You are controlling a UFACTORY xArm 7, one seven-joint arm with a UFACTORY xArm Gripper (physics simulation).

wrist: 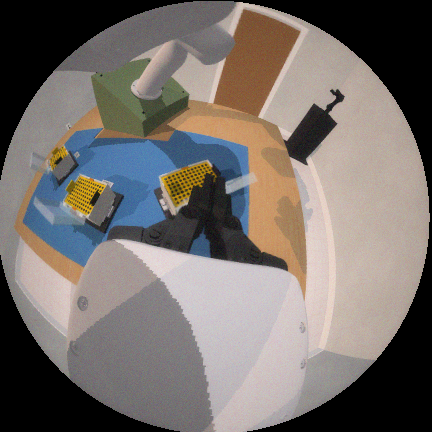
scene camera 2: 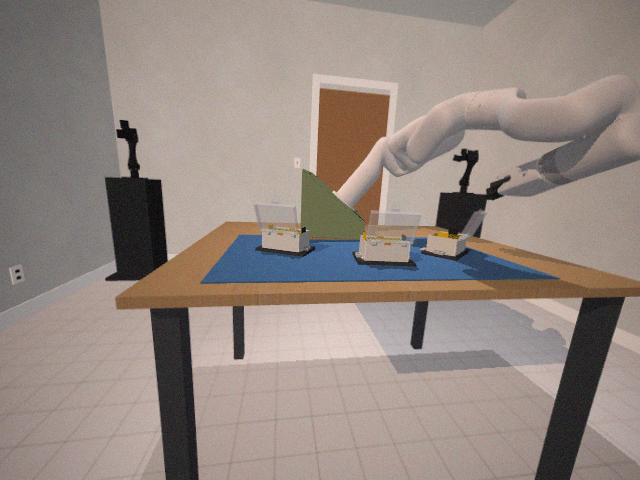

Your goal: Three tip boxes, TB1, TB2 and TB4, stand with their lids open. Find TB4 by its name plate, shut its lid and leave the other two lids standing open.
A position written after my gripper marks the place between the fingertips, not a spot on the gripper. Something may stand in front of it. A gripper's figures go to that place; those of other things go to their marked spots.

Scene:
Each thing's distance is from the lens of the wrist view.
my gripper [wrist: 210,188]: 12 cm
lid [wrist: 56,212]: 35 cm

